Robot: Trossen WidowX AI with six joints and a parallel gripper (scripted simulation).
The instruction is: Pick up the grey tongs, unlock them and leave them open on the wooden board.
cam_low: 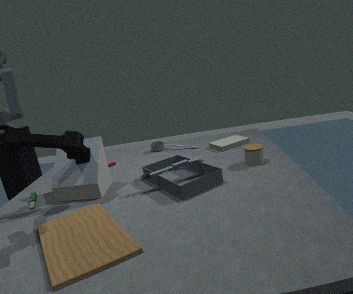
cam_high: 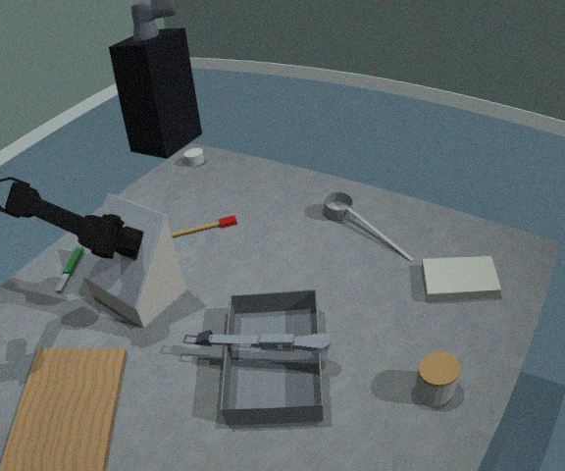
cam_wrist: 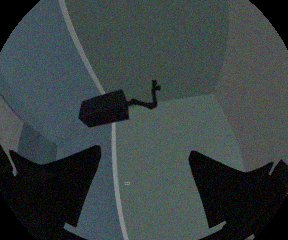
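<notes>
My gripper tip is now 830 mm short of the roasting tin, 480 mm above it and 440 mm to the right of it. Round my gripper tip: wooden board 530 mm ahead, 500 mm below, 80 mm to the left; cork-lidded jar 1150 mm ahead, 500 mm to the left, 480 mm below; red-tipped stick 750 mm to the left, 500 mm below, 420 mm ahead.
</notes>
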